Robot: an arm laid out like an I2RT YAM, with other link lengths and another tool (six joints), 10 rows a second.
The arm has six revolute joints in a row. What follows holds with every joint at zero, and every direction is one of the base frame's. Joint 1 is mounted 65.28 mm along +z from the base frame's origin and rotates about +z. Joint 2 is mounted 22.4 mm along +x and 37.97 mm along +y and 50.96 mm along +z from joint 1 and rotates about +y. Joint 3 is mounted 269.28 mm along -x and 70.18 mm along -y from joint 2 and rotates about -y. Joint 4 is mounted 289.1 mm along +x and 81.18 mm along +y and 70.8 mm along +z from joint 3 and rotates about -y. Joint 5 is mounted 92.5 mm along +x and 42.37 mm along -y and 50.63 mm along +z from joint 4 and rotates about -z. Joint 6 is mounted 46.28 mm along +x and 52.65 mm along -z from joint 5 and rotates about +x. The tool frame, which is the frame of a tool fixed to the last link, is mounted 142 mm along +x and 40 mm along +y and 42 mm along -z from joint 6; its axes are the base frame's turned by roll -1.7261, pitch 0.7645 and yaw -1.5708 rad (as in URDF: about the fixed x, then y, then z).
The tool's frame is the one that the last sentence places.
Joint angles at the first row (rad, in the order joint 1, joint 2, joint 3, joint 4, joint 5, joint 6):
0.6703 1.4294 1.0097 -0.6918 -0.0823 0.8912
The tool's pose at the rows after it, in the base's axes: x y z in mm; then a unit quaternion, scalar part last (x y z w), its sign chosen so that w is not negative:
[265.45 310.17 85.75 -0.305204 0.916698 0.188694 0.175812]
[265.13 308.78 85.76 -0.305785 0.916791 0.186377 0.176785]
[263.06 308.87 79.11 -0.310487 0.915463 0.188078 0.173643]
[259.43 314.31 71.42 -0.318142 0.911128 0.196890 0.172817]
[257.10 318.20 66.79 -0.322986 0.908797 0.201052 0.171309]
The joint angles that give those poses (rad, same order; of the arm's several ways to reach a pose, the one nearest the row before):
0.6704 1.4223 1.0112 -0.6993 -0.0737 0.8873
0.6703 1.4175 1.0083 -0.7011 -0.0690 0.8850
0.6701 1.4227 0.9909 -0.6828 -0.0767 0.8760
0.6787 1.4320 0.9663 -0.6422 -0.0934 0.8715
0.6864 1.4417 0.9565 -0.6212 -0.1011 0.8702

